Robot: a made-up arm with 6 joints. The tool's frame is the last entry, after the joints. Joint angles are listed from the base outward. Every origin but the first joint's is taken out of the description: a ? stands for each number. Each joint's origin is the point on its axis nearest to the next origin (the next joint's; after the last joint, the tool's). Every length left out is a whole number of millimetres.
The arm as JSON. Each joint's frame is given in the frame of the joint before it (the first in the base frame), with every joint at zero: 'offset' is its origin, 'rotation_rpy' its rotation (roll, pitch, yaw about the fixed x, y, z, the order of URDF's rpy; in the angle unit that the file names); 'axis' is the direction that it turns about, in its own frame. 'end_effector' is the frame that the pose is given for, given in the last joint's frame.
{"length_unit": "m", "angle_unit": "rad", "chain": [
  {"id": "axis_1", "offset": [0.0, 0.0, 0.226], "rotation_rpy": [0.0, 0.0, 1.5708], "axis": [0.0, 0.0, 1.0]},
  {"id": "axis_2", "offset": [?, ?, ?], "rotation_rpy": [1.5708, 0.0, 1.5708], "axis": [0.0, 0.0, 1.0]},
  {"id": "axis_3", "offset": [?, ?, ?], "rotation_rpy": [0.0, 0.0, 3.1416], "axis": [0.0, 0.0, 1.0]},
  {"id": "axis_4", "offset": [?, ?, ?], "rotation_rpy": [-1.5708, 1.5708, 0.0], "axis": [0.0, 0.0, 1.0]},
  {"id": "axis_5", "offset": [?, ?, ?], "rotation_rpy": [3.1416, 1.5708, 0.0], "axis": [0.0, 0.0, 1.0]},
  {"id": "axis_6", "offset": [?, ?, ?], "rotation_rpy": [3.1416, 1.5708, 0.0], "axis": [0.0, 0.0, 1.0]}
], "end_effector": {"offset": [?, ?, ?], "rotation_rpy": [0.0, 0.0, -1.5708]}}
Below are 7 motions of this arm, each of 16 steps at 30 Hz.
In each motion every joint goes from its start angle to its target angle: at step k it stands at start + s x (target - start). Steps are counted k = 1, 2, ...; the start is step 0. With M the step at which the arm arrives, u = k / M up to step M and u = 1 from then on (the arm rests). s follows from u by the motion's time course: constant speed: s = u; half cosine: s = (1 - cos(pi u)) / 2; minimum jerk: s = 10 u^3 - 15 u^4 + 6 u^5.
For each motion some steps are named. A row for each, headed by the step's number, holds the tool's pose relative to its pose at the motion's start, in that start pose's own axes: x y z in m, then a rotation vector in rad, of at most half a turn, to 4 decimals.
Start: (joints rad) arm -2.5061 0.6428 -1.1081 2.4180 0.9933 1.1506
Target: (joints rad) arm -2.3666 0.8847 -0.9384 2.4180 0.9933 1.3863
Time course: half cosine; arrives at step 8
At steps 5, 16:
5: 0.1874 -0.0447 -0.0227 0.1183 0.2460 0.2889
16: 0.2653 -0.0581 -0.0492 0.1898 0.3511 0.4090

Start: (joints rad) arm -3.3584 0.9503 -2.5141 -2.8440 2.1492 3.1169
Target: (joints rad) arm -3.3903 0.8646 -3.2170 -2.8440 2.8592 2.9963
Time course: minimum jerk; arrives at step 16
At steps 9, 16:
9: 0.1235 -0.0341 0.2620 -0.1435 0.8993 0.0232
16: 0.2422 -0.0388 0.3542 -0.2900 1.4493 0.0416

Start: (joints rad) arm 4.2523 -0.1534 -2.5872 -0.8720 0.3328 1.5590
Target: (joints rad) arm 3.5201 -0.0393 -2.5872 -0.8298 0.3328 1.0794
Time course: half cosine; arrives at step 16
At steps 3, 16:
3: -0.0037 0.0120 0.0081 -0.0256 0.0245 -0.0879
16: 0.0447 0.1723 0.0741 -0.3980 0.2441 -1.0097

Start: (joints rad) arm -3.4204 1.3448 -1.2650 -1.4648 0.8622 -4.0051
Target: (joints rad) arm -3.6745 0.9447 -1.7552 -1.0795 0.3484 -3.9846
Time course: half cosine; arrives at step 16
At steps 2, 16:
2: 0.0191 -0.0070 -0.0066 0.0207 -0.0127 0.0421
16: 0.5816 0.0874 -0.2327 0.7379 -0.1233 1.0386

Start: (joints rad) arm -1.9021 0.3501 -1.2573 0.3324 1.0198 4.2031
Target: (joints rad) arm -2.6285 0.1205 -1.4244 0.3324 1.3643 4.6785
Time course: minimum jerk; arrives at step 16
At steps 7, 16:
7: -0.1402 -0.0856 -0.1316 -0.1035 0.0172 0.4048
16: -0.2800 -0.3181 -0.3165 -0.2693 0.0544 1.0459

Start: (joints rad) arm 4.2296 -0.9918 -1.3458 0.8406 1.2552 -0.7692
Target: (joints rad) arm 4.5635 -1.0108 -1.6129 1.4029 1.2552 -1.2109
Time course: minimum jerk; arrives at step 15
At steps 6, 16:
6: 0.0403 -0.0454 -0.0422 0.1896 0.2049 -0.1709
16: 0.0931 -0.1219 -0.1782 0.5476 0.7168 -0.4930

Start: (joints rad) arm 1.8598 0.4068 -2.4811 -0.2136 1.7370 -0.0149
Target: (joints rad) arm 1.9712 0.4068 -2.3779 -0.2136 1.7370 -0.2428
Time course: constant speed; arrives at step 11
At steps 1, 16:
1: 0.0004 -0.0082 0.0033 0.0032 -0.0072 -0.0321
16: -0.0018 -0.0920 0.0344 0.0383 -0.0756 -0.3540

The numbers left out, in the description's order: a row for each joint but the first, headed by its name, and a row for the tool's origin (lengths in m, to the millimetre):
axis_2: 0.0 0.0 0.0
axis_3: -0.083 0.442 0.0
axis_4: 0.097 0.431 0.0
axis_5: 0.0 0.0 0.0
axis_6: -0.135 0.106 0.0
tool: 0.0 0.0 0.0

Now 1 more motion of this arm.
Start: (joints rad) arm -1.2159 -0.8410 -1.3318 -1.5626 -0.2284 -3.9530
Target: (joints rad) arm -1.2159 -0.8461 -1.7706 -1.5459 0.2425 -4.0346
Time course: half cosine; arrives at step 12
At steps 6, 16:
6: 0.1066 -0.0666 -0.0146 -0.0218 0.3202 -0.0567
16: 0.2097 -0.1331 -0.0652 -0.0484 0.6371 -0.0591

